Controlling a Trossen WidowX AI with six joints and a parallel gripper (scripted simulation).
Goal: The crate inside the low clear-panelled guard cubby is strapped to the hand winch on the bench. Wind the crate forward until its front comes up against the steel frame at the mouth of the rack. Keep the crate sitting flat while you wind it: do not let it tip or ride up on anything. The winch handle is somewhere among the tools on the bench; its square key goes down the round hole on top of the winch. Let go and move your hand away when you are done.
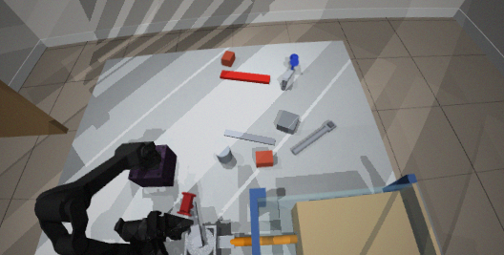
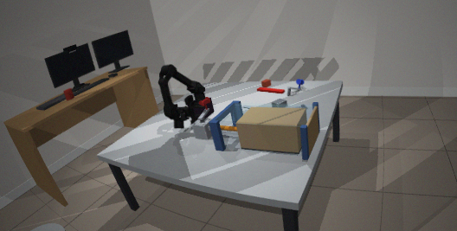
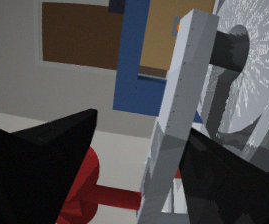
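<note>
Now: the red-knobbed handle 10 mm to the left of my gripper tip, 10 mm below it and 10 mm behind it. The rest, counted from my gripper tip: grey winch (100 mm below, 60 mm to the right, 10 mm behind); red knob (50 mm to the left, 20 mm behind, 20 mm above); blue steel frame (160 mm ahead, 60 mm to the right, 20 mm below).
</note>
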